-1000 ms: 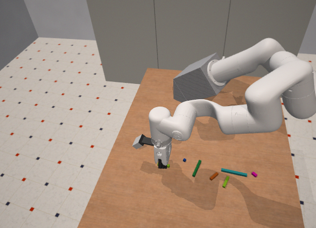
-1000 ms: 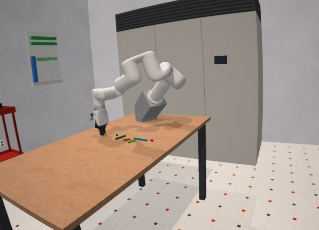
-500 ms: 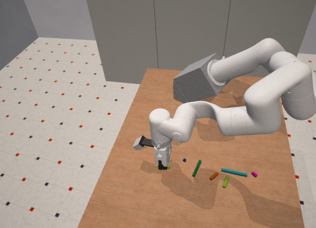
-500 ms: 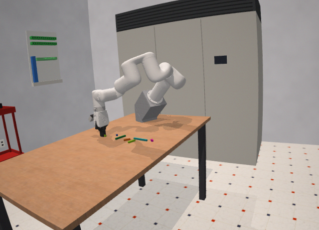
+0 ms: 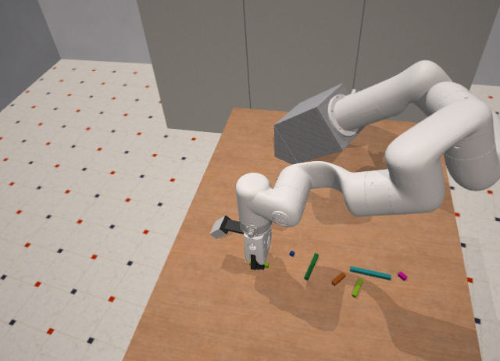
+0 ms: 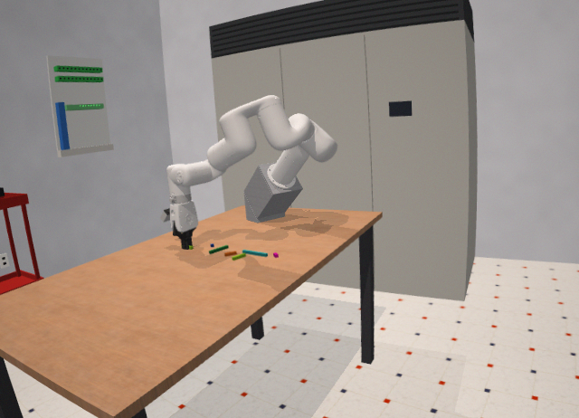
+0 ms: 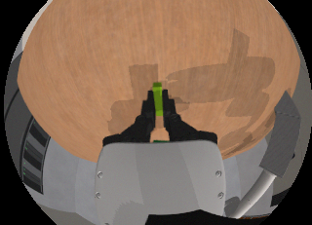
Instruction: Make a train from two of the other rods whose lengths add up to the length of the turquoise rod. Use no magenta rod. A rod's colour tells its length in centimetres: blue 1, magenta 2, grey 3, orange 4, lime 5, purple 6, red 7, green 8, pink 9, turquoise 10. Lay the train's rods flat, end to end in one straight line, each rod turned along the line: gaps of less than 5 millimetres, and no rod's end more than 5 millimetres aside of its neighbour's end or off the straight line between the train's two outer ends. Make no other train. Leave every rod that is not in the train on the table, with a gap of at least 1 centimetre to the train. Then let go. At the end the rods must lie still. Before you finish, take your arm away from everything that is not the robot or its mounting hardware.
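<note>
Now: the orange rod 30 mm behind my hand, 200 mm to the left of it and 20 mm below it. Round my hand: turquoise rod (80 mm behind, 270 mm to the left, 20 mm below); green rod (40 mm behind, 130 mm to the left, 20 mm below); small blue rod (60 mm behind, 70 mm to the left, 20 mm below).
</note>
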